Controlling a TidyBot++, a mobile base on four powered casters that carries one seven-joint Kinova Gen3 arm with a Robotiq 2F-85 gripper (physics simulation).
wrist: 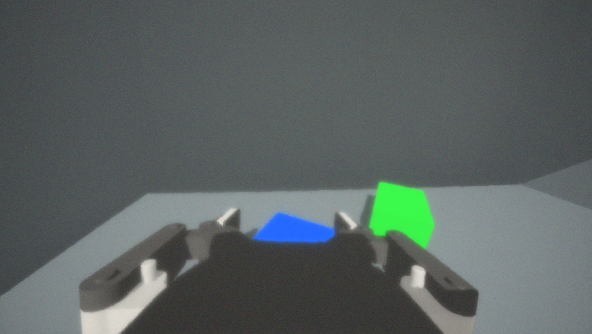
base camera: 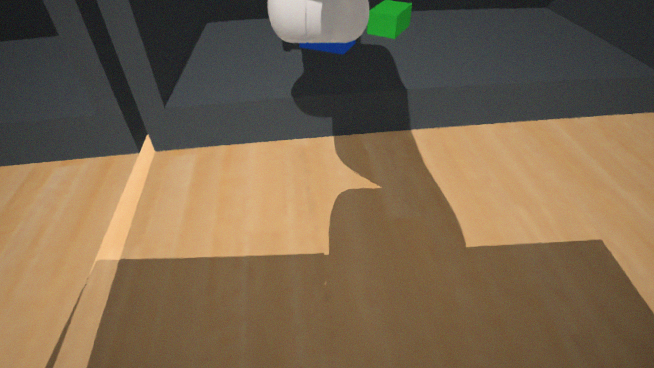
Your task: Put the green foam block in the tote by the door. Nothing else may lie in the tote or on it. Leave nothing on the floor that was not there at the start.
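The green foam block rests on the bottom board of a dark grey shelf unit. It is right of the gripper in both views. My gripper is open, with its fingers wide apart and nothing held. A blue block lies on the same board; in the wrist view it shows beyond the gripper's body, between the two fingertips, its lower part hidden. In the base camera view the white wrist of the arm covers part of it, and the fingers are hidden. The tote by the door does not show in either view.
The shelf unit has a front edge along the wooden floor and an upright divider on the left. A dark back wall rises behind the blocks. The shadow of the robot falls over the floor and the board.
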